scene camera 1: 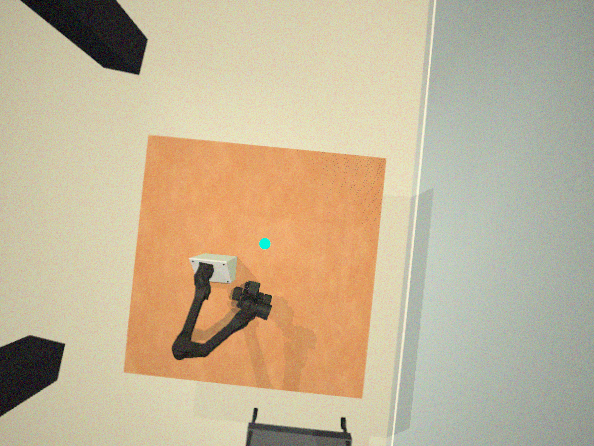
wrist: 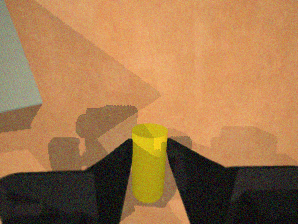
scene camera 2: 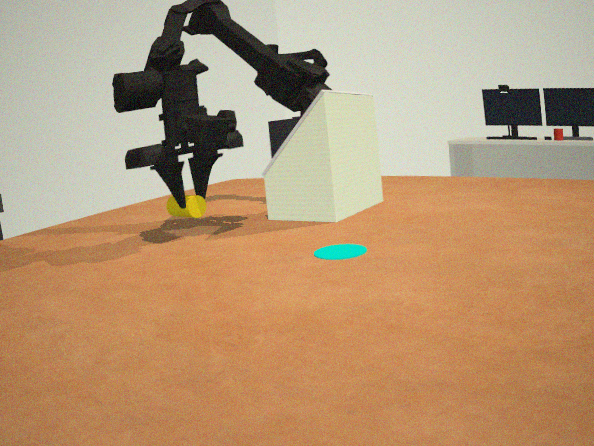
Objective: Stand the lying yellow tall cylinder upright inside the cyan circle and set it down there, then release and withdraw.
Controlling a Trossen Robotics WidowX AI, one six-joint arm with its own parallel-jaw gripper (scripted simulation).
Labels:
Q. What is my gripper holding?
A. A yellow tall cylinder.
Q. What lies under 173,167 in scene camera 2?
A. My gripper.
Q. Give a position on a yellow tall cylinder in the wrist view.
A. At 149,140

